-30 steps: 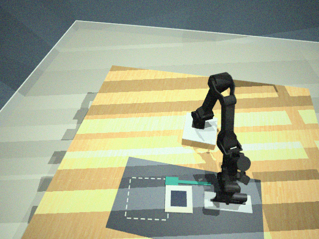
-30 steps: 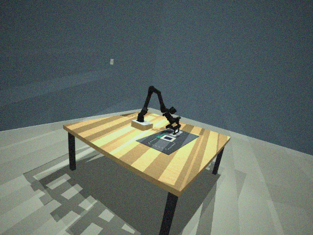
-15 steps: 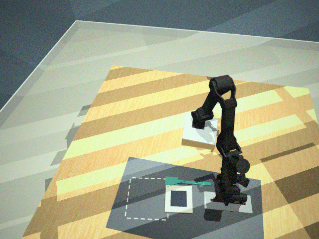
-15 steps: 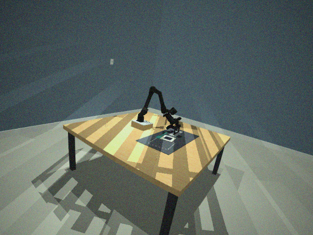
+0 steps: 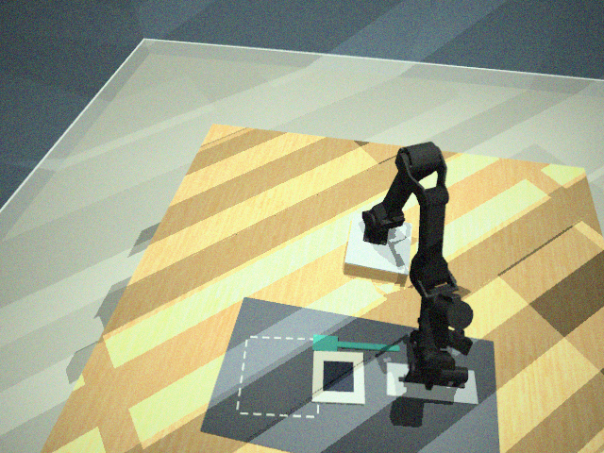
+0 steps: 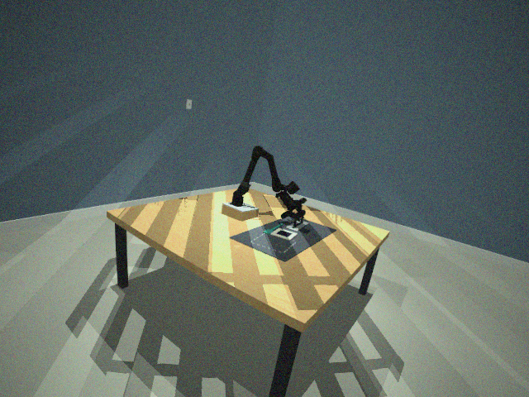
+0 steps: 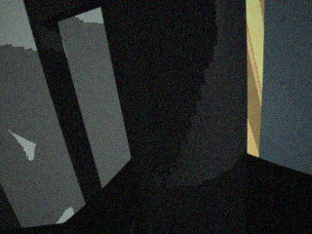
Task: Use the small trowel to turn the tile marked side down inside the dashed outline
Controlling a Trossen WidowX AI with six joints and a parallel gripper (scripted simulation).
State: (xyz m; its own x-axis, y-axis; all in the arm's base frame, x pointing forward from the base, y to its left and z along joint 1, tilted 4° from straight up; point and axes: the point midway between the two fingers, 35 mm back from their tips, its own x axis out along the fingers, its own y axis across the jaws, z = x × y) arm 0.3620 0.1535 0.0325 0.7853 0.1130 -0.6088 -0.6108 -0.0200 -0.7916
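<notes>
Now: the mat 160 mm to the right of my gripper tip, 70 mm below it and 10 mm ahead of it. Also, from my gripper tip: tile 200 mm to the right, 40 mm below; then teal trowel 190 mm to the right, 80 mm behind, 40 mm below.
</notes>
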